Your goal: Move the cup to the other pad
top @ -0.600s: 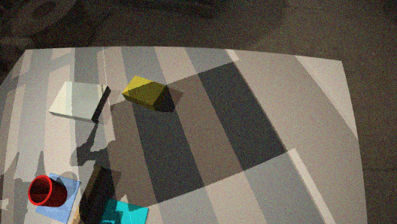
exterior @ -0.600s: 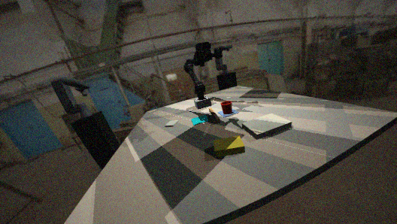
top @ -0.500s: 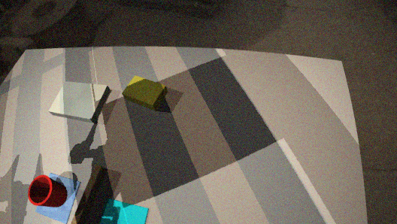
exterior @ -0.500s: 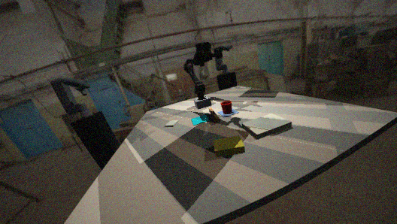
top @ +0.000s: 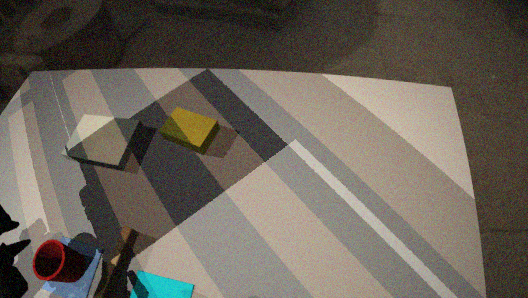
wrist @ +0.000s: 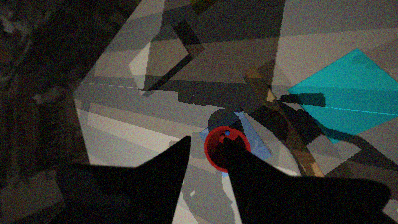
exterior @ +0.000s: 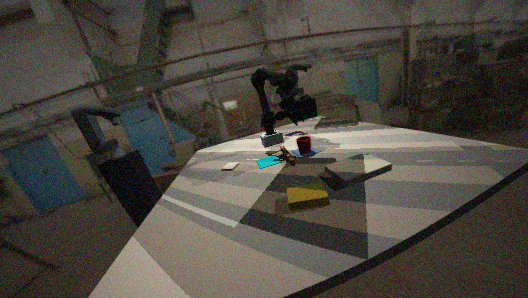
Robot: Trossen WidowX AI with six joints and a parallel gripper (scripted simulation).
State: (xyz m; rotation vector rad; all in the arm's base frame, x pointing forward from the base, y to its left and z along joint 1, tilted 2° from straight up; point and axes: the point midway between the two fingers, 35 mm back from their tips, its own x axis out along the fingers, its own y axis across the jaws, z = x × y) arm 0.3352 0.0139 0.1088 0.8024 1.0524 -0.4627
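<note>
My gripper tip is now 20 mm past the cup, 20 mm to the right of it and 120 mm above it. The rest, counted from my gripper tip: cyan pad (90 mm behind, 170 mm to the right, 170 mm below); wooden bar (60 mm behind, 70 mm to the right, 150 mm below); blue pad (30 mm behind, 20 mm to the left, 170 mm below).
</note>
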